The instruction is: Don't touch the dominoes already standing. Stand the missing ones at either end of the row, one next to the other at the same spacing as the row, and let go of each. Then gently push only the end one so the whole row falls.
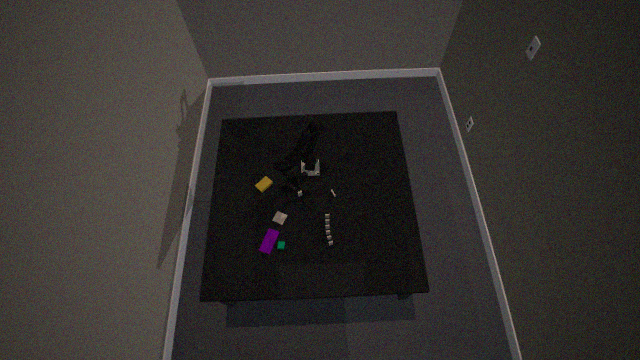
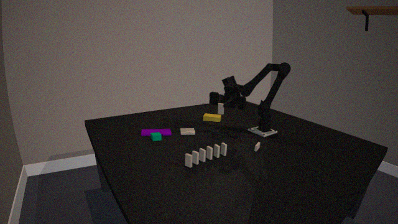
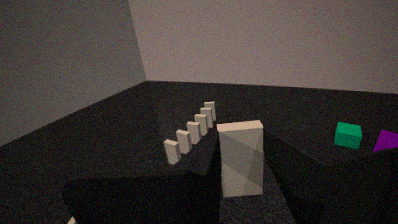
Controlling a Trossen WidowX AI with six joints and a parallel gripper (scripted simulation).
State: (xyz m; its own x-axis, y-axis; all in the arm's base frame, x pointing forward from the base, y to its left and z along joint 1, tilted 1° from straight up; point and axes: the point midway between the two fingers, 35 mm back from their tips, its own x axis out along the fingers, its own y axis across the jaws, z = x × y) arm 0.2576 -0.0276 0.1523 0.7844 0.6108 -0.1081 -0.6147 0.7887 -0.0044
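My gripper tip is now 110 mm short of the flat white tile, 120 mm to the left of it and 160 mm above it. The rest, counted from my gripper tip: purple bar: 270 mm ahead, 150 mm to the right, 160 mm below; green cube: 290 mm ahead, 80 mm to the right, 150 mm below; yellow block: 100 mm behind, 270 mm to the right, 150 mm below.
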